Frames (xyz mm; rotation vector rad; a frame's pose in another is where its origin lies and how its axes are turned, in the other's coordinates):
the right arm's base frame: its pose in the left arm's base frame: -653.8 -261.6 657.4 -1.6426 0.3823 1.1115
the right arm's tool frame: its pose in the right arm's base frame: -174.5 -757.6 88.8 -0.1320 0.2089 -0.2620
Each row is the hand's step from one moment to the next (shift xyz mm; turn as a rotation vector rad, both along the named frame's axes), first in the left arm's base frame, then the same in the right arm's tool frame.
Working: the left arm's base frame: its pose in the right arm's tool frame: 931.3 845.2 144.5 1.8724 -0.2219 -0.7859

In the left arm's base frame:
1: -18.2 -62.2 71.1 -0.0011 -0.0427 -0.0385
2: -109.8 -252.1 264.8 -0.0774 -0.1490 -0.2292
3: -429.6 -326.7 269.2 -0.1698 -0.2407 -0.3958
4: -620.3 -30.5 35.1 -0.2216 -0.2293 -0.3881
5: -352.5 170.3 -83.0 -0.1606 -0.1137 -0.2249
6: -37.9 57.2 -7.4 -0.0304 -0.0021 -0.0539
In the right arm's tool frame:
1: -69.6 -17.6 -64.0 0.0142 0.0483 -0.0278
2: -295.6 -36.3 -238.8 0.0509 0.2761 -0.0436
3: -558.5 148.9 -172.2 0.0634 0.4872 -0.0457
4: -503.5 289.2 223.0 0.0212 0.5016 -0.0160
5: -186.2 160.1 316.0 -0.0086 0.2980 0.0209
6: -13.3 -1.0 67.7 0.0091 0.0565 0.0237

